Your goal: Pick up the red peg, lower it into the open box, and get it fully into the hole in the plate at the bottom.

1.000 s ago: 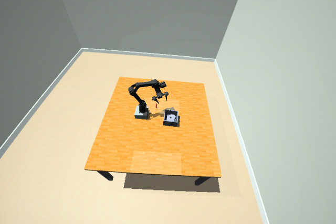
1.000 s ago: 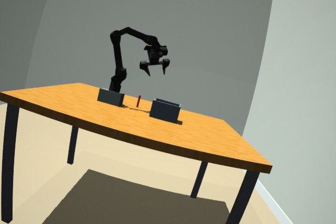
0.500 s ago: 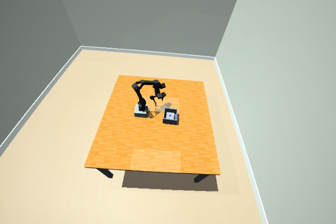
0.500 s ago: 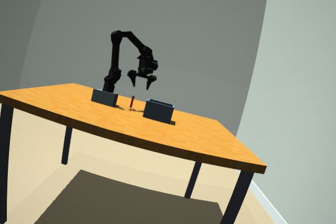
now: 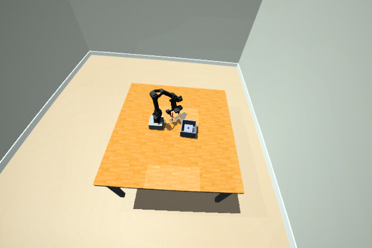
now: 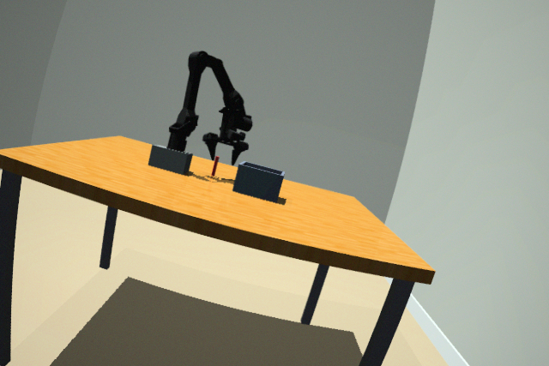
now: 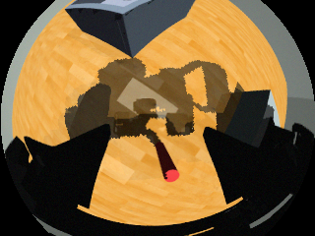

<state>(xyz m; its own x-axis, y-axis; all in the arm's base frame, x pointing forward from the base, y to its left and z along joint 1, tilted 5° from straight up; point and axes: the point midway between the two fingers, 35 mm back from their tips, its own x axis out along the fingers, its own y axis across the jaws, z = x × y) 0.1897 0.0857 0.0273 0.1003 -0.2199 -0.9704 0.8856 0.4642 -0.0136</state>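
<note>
Right now the red peg is 30 mm to the left of my gripper tip, 30 mm behind it and 20 mm below it. Also, from my gripper tip: dark box 160 mm to the right, 140 mm ahead, 40 mm below; pale plate 160 mm to the right, 140 mm ahead, 20 mm below.
</note>
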